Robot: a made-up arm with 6 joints.
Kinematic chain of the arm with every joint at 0, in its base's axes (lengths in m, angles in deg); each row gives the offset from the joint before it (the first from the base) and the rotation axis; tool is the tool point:
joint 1: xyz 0 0 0.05 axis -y
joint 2: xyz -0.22 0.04 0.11 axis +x
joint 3: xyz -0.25 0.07 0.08 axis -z
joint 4: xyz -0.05 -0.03 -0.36 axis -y
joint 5: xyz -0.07 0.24 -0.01 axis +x
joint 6: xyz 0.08 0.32 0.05 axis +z
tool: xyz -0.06 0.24 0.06
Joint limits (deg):
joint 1: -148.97..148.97
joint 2: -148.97..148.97
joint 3: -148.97..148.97
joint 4: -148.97..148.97
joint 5: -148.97..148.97
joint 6: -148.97..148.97
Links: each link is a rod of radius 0.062 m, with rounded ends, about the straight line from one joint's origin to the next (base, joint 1, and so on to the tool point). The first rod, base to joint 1, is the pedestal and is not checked.
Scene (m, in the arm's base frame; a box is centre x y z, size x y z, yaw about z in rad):
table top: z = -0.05
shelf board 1: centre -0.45 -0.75 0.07 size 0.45 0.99 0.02 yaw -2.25
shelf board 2: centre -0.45 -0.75 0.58 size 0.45 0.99 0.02 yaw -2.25
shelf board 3: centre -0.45 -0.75 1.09 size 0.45 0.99 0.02 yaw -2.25
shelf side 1: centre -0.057 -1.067 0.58 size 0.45 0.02 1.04 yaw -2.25
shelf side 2: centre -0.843 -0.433 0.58 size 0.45 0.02 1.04 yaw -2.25
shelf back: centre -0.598 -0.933 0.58 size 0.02 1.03 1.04 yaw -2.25
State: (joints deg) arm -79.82 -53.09 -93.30 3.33 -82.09 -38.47
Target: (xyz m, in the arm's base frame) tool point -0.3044 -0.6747 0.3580
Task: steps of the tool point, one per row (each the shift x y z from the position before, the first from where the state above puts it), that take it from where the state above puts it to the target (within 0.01 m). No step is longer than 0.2 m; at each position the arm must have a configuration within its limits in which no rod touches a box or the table.
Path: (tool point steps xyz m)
1: 0.0687 0.0937 0.0108
2: 0.0874 0.1134 0.0036
3: 0.1087 0.1208 -0.0144
4: 0.0512 -0.1487 -0.0647
5: 0.0678 -0.1038 -0.1108
6: 0.0677 -0.0395 -0.1409
7: 0.0556 0.0319 -0.1445
8: -0.0361 -0.0695 0.0039
9: -0.0398 -0.0602 0.0033
10: -0.0469 -0.0507 0.0003
11: -0.0558 -0.0408 -0.0075

